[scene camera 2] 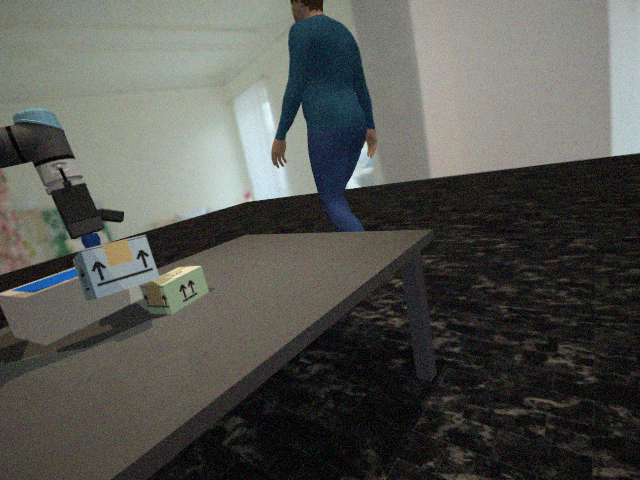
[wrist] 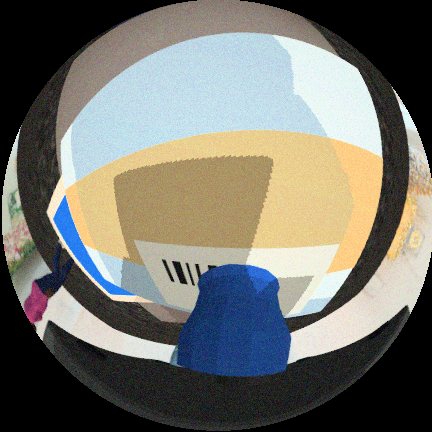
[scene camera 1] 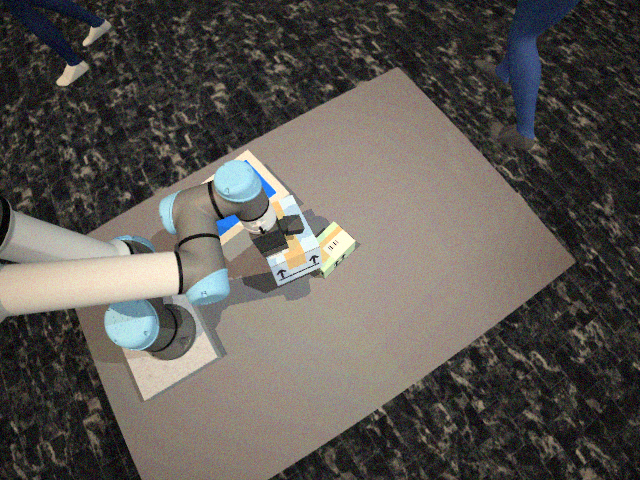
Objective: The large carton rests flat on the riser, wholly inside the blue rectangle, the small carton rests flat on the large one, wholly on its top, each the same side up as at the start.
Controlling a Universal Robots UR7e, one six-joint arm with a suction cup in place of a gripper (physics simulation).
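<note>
The large carton (scene camera 1: pixel 295 253) (scene camera 2: pixel 118 271) (wrist: pixel 215 100), pale blue with orange tape, hangs above the table beside the riser, its arrows pointing up. My suction gripper (scene camera 2: pixel 90 239) (wrist: pixel 240 274) is shut on its top face, near the barcode label; the black tool body hides the cup in scene camera 1. The small carton (scene camera 1: pixel 338 245) (scene camera 2: pixel 178 290), green with orange tape, rests on the table, arrows up, partly hidden behind the large one. The riser (scene camera 1: pixel 265 175) (scene camera 2: pixel 51 317) bears the blue rectangle (scene camera 1: pixel 226 225) (scene camera 2: pixel 49 280) (wrist: pixel 80 252), partly hidden by arm and large carton.
The arm's pale base plate (scene camera 1: pixel 180 369) is on the grey table (scene camera 1: pixel 413 206) (scene camera 2: pixel 232 335), at its left part in scene camera 1. People stand on the dark floor beyond the table edges; one person in blue (scene camera 2: pixel 330 93) is behind the table in scene camera 2.
</note>
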